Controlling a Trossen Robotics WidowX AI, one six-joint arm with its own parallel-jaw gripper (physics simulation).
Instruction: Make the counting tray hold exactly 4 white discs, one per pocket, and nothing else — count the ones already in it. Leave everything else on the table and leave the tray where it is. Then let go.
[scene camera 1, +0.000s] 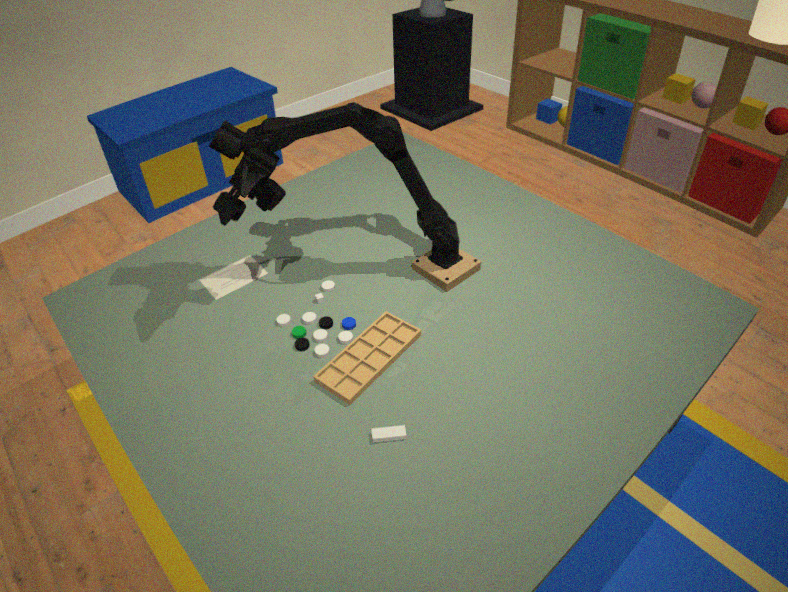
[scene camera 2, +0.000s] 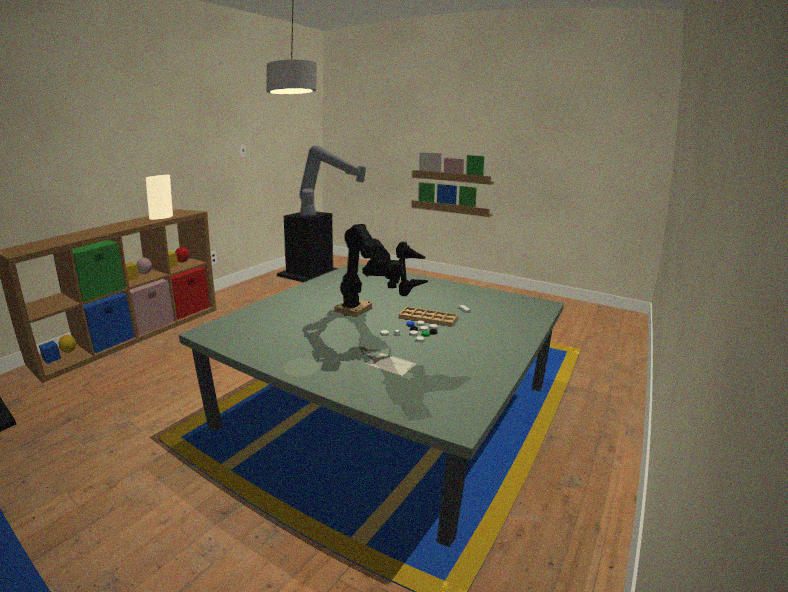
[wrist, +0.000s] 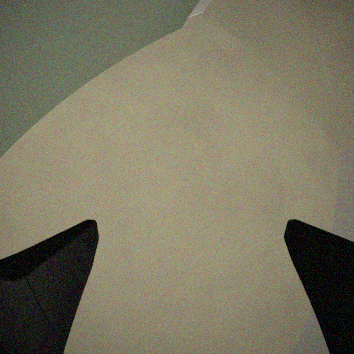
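A wooden counting tray (scene camera 1: 368, 356) (scene camera 2: 428, 316) with two rows of pockets lies on the table; no disc shows in its pockets. Several white discs lie loose beside it, among them one nearest the arm base (scene camera 1: 328, 284) (scene camera 2: 384, 332) and one close to the tray (scene camera 1: 345, 337). A blue disc (scene camera 1: 348, 323) (scene camera 2: 410, 324), a green disc (scene camera 1: 298, 331) (scene camera 2: 426, 333) and two black discs, one (scene camera 1: 325, 322) in the group and one (scene camera 1: 301, 344) at its edge, lie among them. My gripper (scene camera 1: 232, 181) (scene camera 2: 424, 268) (wrist: 195, 231) is open and empty, high above the table, away from the tray.
A small white cube (scene camera 1: 319, 297) (scene camera 2: 396, 332) lies near the discs. A white block (scene camera 1: 388, 433) (scene camera 2: 464, 308) lies beyond the tray. A pale sheet (scene camera 1: 222, 281) (scene camera 2: 398, 365) lies on the table. The arm stands on a wooden base (scene camera 1: 447, 279) (scene camera 2: 353, 308).
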